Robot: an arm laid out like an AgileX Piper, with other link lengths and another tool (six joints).
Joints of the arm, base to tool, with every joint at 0 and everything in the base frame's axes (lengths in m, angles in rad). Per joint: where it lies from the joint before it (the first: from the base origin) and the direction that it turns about. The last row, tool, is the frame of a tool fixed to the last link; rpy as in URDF.
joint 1: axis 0 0 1 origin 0 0 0.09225
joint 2: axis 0 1 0 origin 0 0 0
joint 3: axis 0 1 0 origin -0.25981 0 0.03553
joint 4: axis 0.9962 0 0.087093 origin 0.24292 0 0.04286
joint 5: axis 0 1 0 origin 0 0 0
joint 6: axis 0.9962 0 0.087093 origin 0.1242 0 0.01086
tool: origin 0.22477 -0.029 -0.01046 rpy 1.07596 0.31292 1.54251
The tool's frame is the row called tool.
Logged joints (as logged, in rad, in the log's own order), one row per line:
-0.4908, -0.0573, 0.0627, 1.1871, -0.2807, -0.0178
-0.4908, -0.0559, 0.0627, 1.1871, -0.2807, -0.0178
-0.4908, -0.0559, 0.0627, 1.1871, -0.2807, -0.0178
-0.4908, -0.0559, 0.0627, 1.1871, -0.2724, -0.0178
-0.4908, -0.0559, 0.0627, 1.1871, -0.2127, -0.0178
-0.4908, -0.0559, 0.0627, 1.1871, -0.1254, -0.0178
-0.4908, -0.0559, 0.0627, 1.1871, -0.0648, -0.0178
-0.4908, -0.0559, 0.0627, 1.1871, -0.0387, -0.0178
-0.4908, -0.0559, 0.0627, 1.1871, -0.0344, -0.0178
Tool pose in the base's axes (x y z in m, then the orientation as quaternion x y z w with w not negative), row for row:
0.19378, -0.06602, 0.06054, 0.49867, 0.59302, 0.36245, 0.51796
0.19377, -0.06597, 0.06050, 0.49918, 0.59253, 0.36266, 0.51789
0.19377, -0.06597, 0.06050, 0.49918, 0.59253, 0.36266, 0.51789
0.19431, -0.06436, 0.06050, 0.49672, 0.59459, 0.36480, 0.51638
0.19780, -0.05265, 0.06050, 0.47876, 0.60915, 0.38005, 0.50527
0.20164, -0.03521, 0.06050, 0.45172, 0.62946, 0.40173, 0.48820
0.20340, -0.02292, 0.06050, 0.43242, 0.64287, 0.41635, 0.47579
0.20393, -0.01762, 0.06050, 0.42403, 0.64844, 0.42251, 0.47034
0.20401, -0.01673, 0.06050, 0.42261, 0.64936, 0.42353, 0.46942
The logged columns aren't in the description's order. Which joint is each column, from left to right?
Columns, left to right: joint 3, joint 6, joint 4, joint 5, joint 1, joint 2.
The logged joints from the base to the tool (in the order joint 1, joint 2, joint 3, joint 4, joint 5, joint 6), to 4 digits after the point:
-0.2807, -0.0178, -0.4908, 0.0627, 1.1871, -0.0573
-0.2807, -0.0178, -0.4908, 0.0627, 1.1871, -0.0559
-0.2807, -0.0178, -0.4908, 0.0627, 1.1871, -0.0559
-0.2724, -0.0178, -0.4908, 0.0627, 1.1871, -0.0559
-0.2127, -0.0178, -0.4908, 0.0627, 1.1871, -0.0559
-0.1254, -0.0178, -0.4908, 0.0627, 1.1871, -0.0559
-0.0648, -0.0178, -0.4908, 0.0627, 1.1871, -0.0559
-0.0387, -0.0178, -0.4908, 0.0627, 1.1871, -0.0559
-0.0344, -0.0178, -0.4908, 0.0627, 1.1871, -0.0559

